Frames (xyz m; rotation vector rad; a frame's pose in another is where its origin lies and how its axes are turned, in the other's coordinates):
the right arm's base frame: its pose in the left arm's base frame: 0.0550 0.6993 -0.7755 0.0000 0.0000 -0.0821
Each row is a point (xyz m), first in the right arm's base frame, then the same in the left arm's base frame.
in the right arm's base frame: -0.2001 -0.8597 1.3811
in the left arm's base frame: -0.2149 -0.1411 0.6056
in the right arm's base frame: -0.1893 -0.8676 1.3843
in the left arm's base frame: -0.2048 -0.1499 0.6088
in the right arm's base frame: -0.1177 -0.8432 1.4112
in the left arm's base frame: -0.1315 -0.1314 0.6357
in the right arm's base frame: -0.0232 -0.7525 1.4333
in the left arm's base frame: -0.0298 -0.0488 0.6578
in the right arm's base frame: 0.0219 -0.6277 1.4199
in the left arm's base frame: 0.0253 0.0719 0.6444
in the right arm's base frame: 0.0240 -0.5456 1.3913
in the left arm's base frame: 0.0342 0.1536 0.6158
